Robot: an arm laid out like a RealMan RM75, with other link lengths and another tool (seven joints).
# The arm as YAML. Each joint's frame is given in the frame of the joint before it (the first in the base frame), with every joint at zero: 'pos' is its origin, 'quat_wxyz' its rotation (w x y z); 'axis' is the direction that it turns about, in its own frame. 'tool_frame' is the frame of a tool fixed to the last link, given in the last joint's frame.
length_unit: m
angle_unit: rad
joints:
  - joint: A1
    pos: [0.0, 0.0, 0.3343]
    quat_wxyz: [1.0, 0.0, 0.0, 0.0]
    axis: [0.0, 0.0, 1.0]
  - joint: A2
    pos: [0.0, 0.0, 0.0]
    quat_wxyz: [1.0, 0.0, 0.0, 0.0]
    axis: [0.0, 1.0, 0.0]
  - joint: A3
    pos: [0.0, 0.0, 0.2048]
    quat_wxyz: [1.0, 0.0, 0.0, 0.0]
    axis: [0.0, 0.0, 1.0]
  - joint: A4
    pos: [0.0, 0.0, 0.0]
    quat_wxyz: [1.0, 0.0, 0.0, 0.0]
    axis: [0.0, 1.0, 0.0]
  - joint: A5
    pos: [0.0, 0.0, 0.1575]
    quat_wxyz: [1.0, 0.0, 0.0, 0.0]
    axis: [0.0, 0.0, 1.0]
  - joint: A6
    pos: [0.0, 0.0, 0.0]
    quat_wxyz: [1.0, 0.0, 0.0, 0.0]
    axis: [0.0, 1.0, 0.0]
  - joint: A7
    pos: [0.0, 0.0, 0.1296]
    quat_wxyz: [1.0, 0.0, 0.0, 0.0]
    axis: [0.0, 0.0, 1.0]
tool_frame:
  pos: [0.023, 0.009, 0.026]
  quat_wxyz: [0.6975, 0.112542, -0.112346, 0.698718]
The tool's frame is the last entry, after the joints.
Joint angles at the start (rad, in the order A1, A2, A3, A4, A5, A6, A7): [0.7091, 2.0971, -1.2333, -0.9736, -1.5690, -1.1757, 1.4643]
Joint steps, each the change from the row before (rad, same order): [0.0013, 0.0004, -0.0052, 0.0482, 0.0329, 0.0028, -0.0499]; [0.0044, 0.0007, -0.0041, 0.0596, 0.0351, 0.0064, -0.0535]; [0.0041, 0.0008, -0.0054, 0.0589, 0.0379, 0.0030, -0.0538]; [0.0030, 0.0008, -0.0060, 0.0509, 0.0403, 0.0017, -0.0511]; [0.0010, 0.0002, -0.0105, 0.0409, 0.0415, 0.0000, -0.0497]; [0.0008, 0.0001, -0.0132, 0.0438, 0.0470, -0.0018, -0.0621]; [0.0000, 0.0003, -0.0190, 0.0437, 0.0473, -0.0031, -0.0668]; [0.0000, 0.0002, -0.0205, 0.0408, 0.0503, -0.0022, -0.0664]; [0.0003, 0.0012, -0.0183, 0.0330, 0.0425, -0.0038, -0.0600]
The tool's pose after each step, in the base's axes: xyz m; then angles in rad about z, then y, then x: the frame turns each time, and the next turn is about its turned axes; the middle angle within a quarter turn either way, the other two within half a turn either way. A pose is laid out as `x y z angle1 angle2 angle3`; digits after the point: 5 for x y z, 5 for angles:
0.06626 0.31771 0.08454 -1.90825 0.58316 2.41354
0.07133 0.31793 0.07928 -1.92344 0.57792 2.40183
0.07608 0.31740 0.07409 -1.93797 0.57114 2.38915
0.07961 0.31684 0.07006 -1.95251 0.56685 2.37194
0.08205 0.31595 0.06687 -1.96053 0.56583 2.35465
0.08474 0.31493 0.06360 -1.96318 0.57059 2.33629
0.08784 0.31316 0.05966 -1.95870 0.57804 2.32344
0.09054 0.31182 0.05636 -1.95653 0.58913 2.30803
0.09242 0.31048 0.05354 -1.95022 0.60158 2.29539

